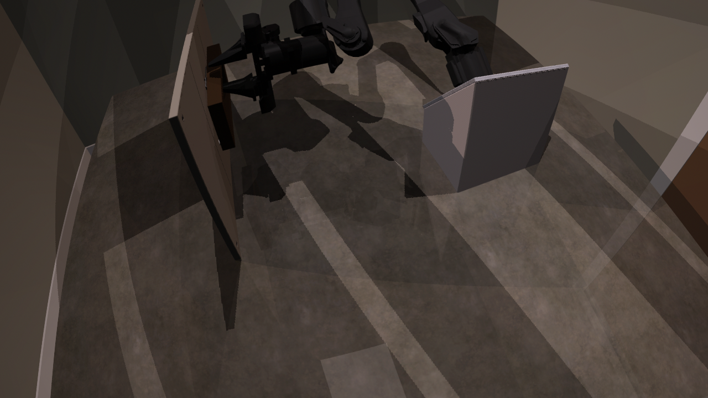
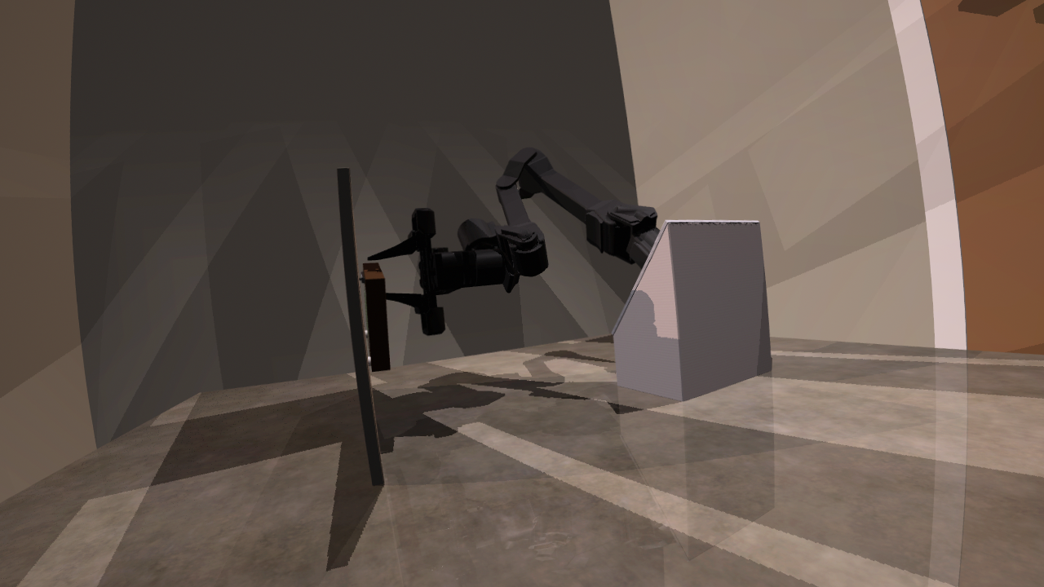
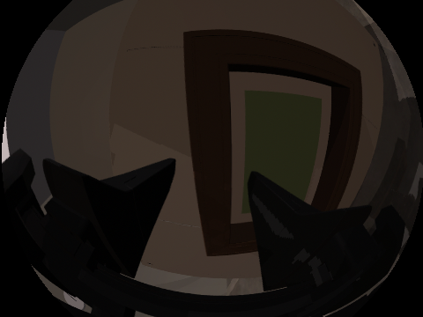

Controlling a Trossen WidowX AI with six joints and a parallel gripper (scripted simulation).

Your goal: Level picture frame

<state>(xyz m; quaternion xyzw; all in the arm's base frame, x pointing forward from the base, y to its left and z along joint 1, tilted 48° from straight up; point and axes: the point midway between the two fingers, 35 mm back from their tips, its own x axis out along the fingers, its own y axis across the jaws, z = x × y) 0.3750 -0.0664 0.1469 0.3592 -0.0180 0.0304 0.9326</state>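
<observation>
Right now the brown wooden picture frame is 10 mm to the right of my gripper tip and 50 mm below it. The rest, counted from my gripper tip: wall panel: 20 mm ahead, 60 mm below.
</observation>
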